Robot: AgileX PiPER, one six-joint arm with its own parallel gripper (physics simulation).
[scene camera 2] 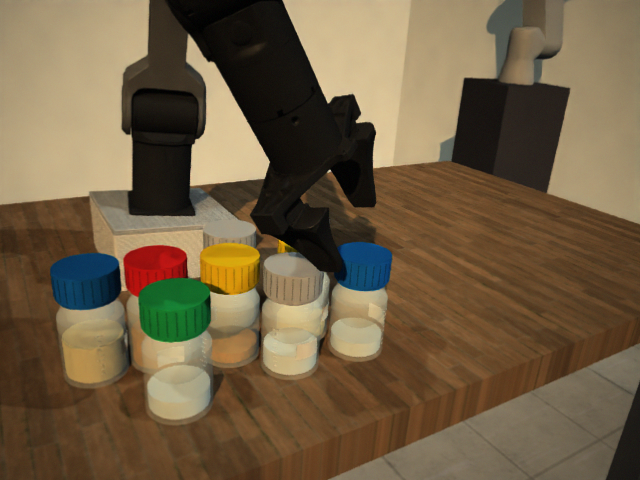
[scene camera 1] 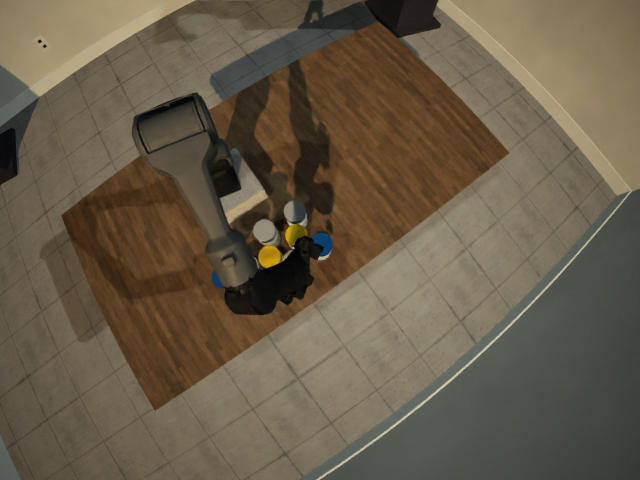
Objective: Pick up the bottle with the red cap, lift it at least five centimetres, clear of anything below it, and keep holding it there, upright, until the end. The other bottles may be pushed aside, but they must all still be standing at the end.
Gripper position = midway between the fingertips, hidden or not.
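There is a red-capped bottle [scene camera 2: 143,266] here, and a green-capped bottle [scene camera 2: 177,354] too. I also see a yellow-capped bottle [scene camera 2: 231,271] and a blue-capped bottle [scene camera 2: 359,299]. As for my gripper [scene camera 2: 348,235], I can see it as well in scene camera 1 [scene camera 1: 314,262].
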